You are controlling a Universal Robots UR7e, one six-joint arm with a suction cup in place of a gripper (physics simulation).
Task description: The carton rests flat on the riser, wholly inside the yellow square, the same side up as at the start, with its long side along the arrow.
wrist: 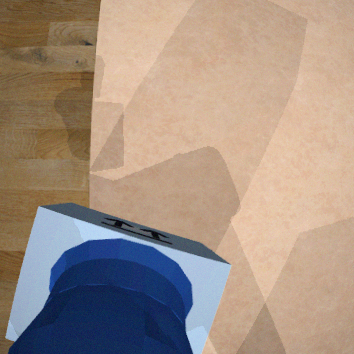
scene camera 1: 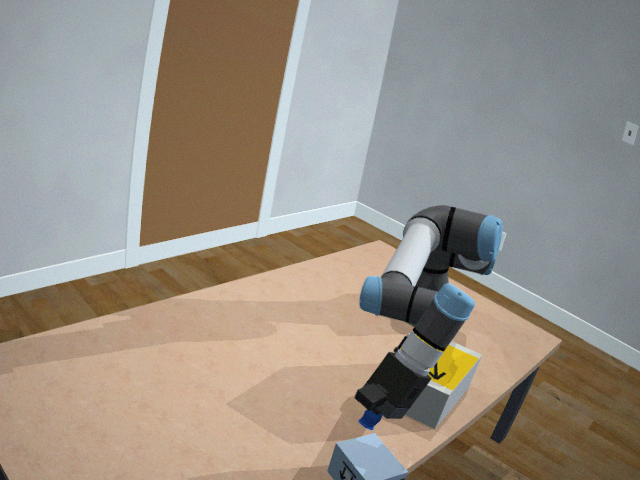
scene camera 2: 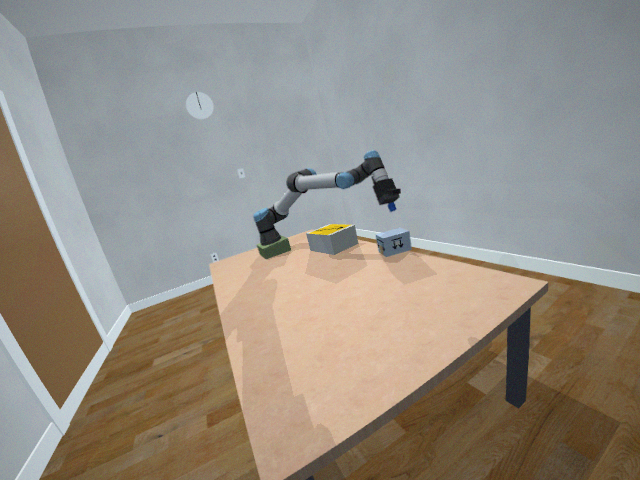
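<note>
The light-blue carton stands on the table, apart from the riser, with black arrows pointing down on one side. The grey riser has a yellow square on top with a black arrow, partly hidden by the arm in scene camera 1. My blue suction cup is open and holds nothing. It hangs tilted above the carton with a gap between them. In the wrist view it covers much of the carton's top.
The wooden table carries carton, riser and arm. The arm's green base block stands beside the riser. The carton is near a table edge, with wooden floor beyond it.
</note>
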